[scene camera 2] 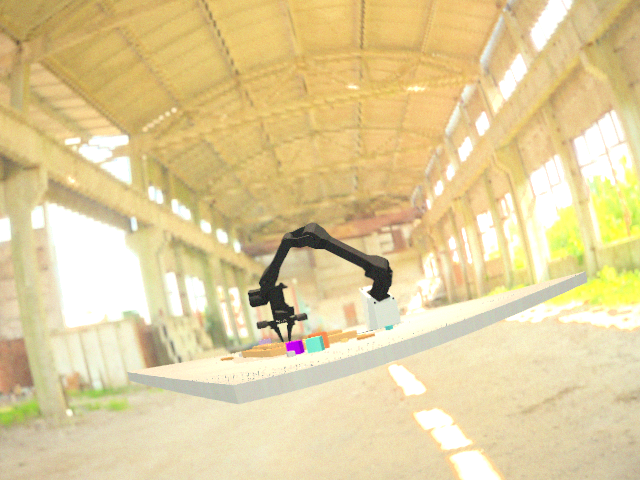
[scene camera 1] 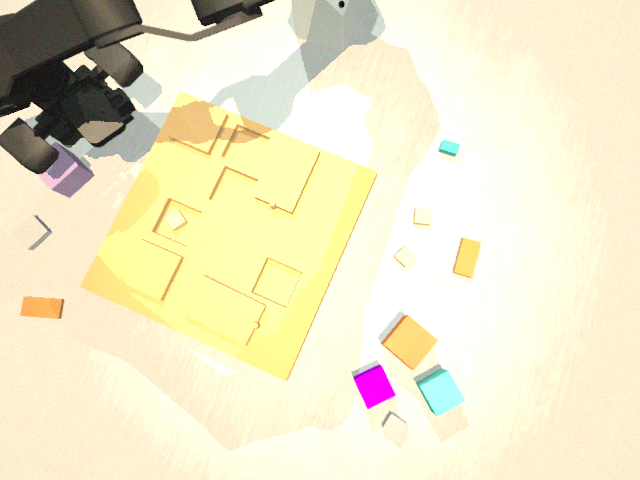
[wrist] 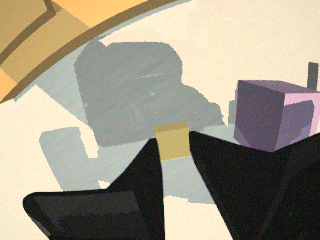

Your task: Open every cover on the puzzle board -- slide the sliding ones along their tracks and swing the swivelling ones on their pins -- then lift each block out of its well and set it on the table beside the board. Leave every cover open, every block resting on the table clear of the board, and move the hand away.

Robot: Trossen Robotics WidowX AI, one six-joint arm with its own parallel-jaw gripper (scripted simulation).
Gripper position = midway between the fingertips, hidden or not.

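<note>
I see an orange cube (scene camera 1: 408, 341) and a cyan cube (scene camera 1: 440, 391); in the wrist view the orange cube is out of frame, and the cyan cube is out of frame in the wrist view as well. A magenta cube (scene camera 1: 373, 384) is here too, along with an orange tile (scene camera 1: 468, 251). A pale block (wrist: 172, 139) is being carried by my gripper (scene camera 1: 103, 129). I also find my gripper in scene camera 2 (scene camera 2: 286, 343) and in the wrist view (wrist: 172, 141).
</note>
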